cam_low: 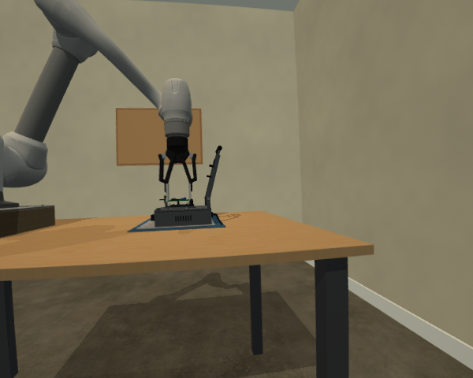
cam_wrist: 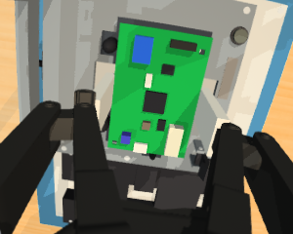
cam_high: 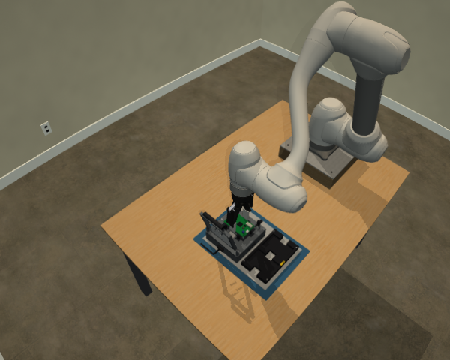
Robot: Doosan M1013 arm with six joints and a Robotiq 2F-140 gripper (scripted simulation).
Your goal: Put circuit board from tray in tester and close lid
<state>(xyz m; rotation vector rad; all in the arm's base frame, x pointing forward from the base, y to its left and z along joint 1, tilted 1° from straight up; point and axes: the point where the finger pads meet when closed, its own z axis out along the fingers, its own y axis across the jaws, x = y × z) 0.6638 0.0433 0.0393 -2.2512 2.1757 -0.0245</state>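
The green circuit board lies 20 mm below my hand. The rest, counted from my hand: tester 40 mm to the left, 30 mm ahead; then latch hook 60 mm to the left, 60 mm behind, 20 mm below; then tester lid 120 mm ahead, 70 mm above.
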